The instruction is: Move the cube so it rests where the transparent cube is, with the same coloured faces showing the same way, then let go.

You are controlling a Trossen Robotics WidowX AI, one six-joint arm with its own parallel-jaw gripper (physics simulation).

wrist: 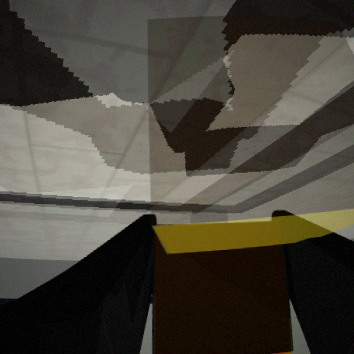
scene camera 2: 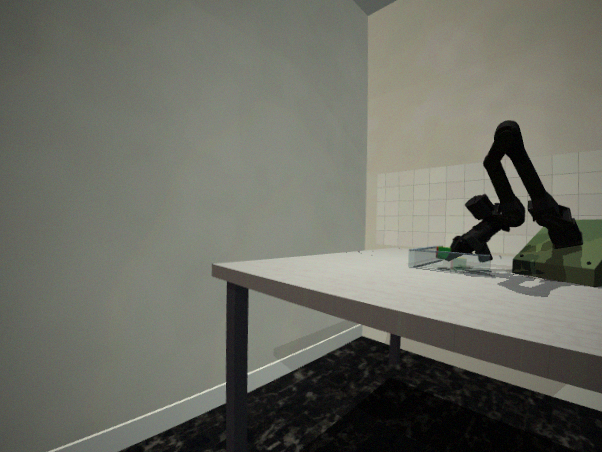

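Seen in the pictures: arm's base at its link origin: point(scene camera 2: 568, 240).
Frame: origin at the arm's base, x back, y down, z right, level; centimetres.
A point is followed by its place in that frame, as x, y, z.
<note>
The cube point(scene camera 2: 443, 253) point(wrist: 222, 300) shows green with a red edge in scene camera 2 and a dark orange-brown face in the wrist view. My gripper point(scene camera 2: 451, 254) @(-29.4, 7.9, -15.5) point(wrist: 214, 224) @(-29.4, 7.9, -15.5) is shut on it, one black finger at each side. The transparent cube point(scene camera 2: 459, 263) point(wrist: 187, 65) shows as a faint green patch just below and right of the held cube in scene camera 2. In the wrist view its yellow face crosses the held cube's upper edge and the right finger, so the two cubes appear to overlap partly. The held cube's other faces are mostly hidden.
A low clear-walled box point(scene camera 2: 418, 258) @(-35.0, 7.6, -22.8) stands around the place of the transparent cube, with its walls close to the gripper. A green camouflage-patterned block point(scene camera 2: 550, 267) @(-2.6, 7.5, -8.2) stands at the arm's base on the right. The pale table point(scene camera 2: 325, 280) @(-34.9, 10.8, -63.0) has its front edge towards the camera.
</note>
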